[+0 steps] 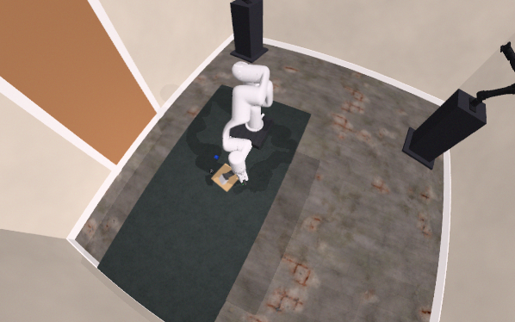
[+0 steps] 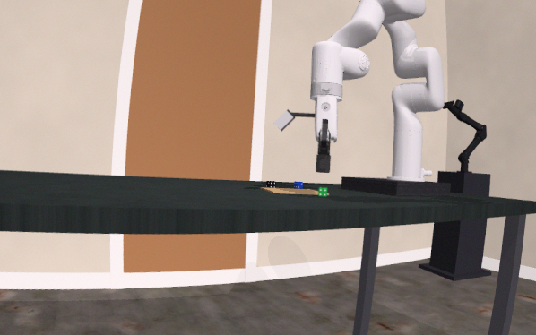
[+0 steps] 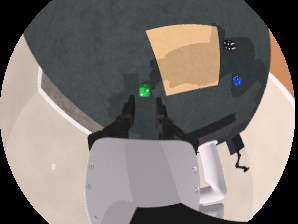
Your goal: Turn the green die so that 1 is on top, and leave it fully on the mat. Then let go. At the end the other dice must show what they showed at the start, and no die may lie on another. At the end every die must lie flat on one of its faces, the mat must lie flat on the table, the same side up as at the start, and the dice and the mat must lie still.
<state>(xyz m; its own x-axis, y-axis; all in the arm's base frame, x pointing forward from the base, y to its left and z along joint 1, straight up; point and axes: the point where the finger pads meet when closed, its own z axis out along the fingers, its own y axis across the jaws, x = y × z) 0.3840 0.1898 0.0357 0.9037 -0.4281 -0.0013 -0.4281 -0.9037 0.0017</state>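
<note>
Now: hand 70 mm above the green die. The rest, counted from my hand: tan mat (110 mm to the right, 70 mm below, 30 mm ahead); black die (210 mm to the right, 70 mm below, 60 mm ahead); blue die (250 mm to the right, 70 mm below, 40 mm behind).
</note>
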